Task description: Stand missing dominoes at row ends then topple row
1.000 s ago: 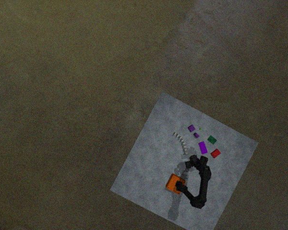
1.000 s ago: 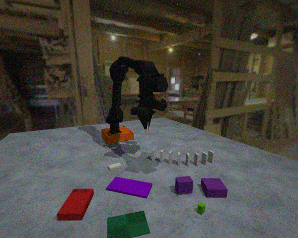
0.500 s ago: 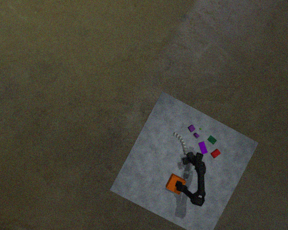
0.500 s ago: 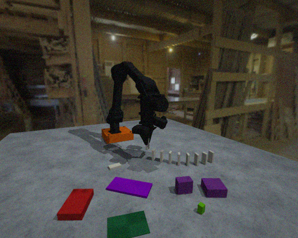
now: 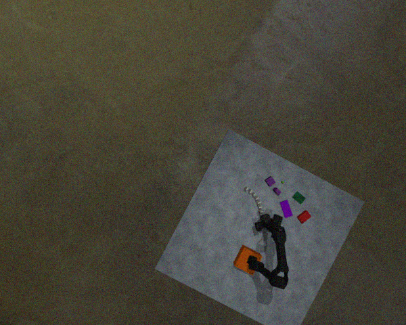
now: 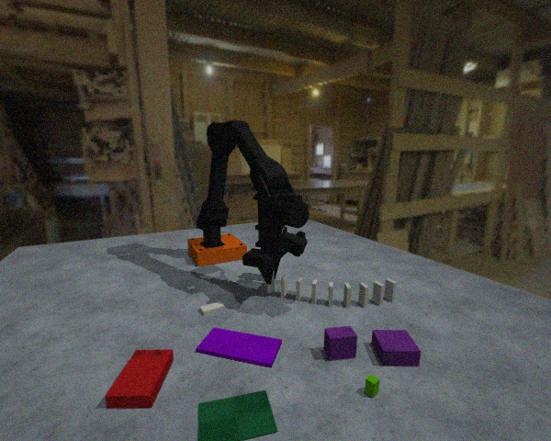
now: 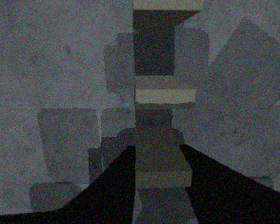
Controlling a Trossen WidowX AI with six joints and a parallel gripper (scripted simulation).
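Right now the purple flat plate is 160 mm to the right of my gripper tip, 150 mm ahead of it and 30 mm below it. Also, from my gripper tip: green plate 270 mm ahead, 230 mm to the right, 30 mm below; then red flat block 320 mm to the right, 140 mm ahead, 20 mm below; then small green cube 340 mm ahead, 40 mm to the right, 20 mm below.
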